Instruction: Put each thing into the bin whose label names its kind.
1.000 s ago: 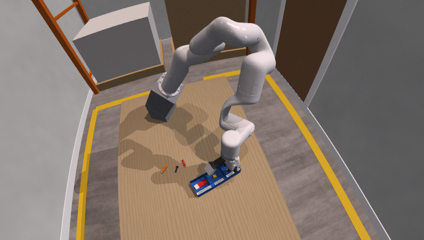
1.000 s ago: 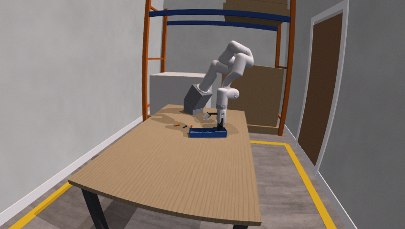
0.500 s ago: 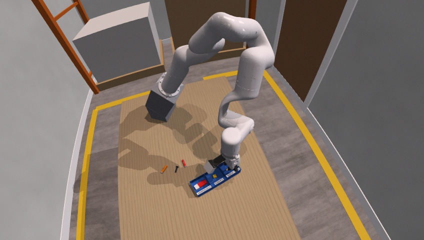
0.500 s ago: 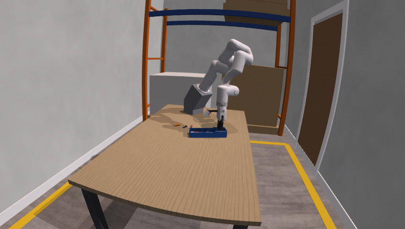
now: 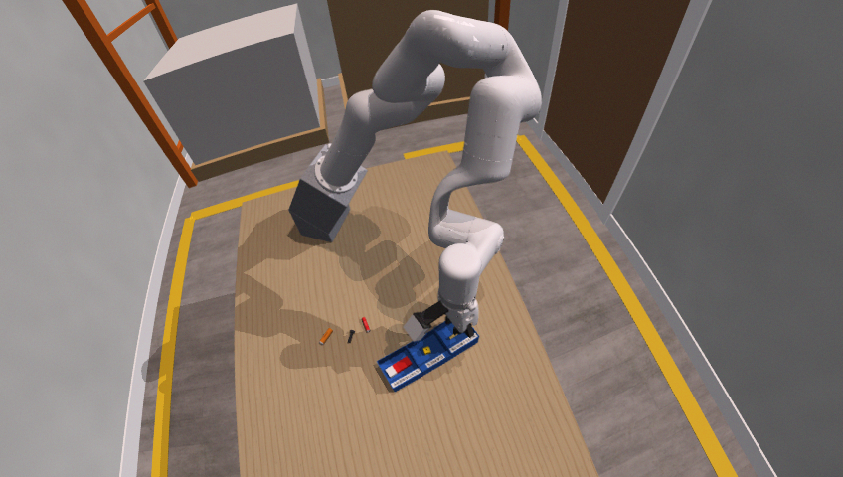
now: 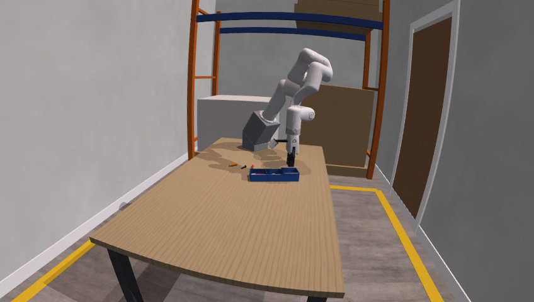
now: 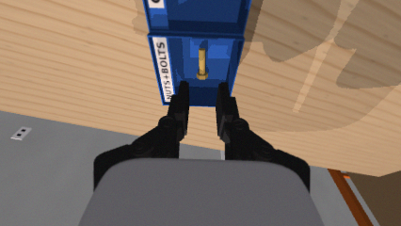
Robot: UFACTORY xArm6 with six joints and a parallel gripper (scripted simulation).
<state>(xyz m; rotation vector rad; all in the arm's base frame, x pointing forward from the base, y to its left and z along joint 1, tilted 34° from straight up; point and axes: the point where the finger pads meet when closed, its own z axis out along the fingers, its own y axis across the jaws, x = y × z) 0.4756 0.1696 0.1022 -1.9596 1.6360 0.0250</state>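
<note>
Now: the black bolt 80 mm behind my hand, 260 mm to the right of it and 80 mm below it. Round my hand: brass bolt (10 mm to the left, 80 mm below); then eraser (50 mm ahead, 170 mm to the right, 80 mm below); then yellow die (20 mm ahead, 80 mm to the right, 80 mm below).
</note>
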